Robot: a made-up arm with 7 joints. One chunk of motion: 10 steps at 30 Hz.
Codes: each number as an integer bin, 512 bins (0 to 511) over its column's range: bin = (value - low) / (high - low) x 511, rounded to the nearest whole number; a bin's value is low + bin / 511 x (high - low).
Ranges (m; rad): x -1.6..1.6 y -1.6..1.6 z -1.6..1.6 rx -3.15..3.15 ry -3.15..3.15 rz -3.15..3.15
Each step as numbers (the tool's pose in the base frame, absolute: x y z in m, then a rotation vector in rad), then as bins.
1 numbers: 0.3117 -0.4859 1.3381 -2.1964 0.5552 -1.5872
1 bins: 305 178 469 77 301 127
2 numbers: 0.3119 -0.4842 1.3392 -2.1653 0.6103 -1.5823
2 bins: 305 178 469 80 305 127
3 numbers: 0.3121 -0.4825 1.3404 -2.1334 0.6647 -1.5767
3 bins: 305 178 470 82 309 128
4 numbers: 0.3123 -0.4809 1.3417 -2.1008 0.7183 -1.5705
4 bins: 305 179 470 85 314 128
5 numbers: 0.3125 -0.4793 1.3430 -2.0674 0.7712 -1.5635
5 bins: 305 179 470 88 318 129
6 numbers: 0.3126 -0.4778 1.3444 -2.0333 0.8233 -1.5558
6 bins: 305 179 470 91 322 129
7 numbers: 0.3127 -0.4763 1.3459 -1.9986 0.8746 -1.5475
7 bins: 305 179 470 93 326 130
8 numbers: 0.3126 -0.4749 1.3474 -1.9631 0.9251 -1.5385
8 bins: 305 180 471 96 331 131
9 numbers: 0.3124 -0.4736 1.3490 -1.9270 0.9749 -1.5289
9 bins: 305 180 471 99 335 131
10 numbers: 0.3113 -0.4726 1.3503 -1.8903 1.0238 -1.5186
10 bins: 305 180 471 102 339 132
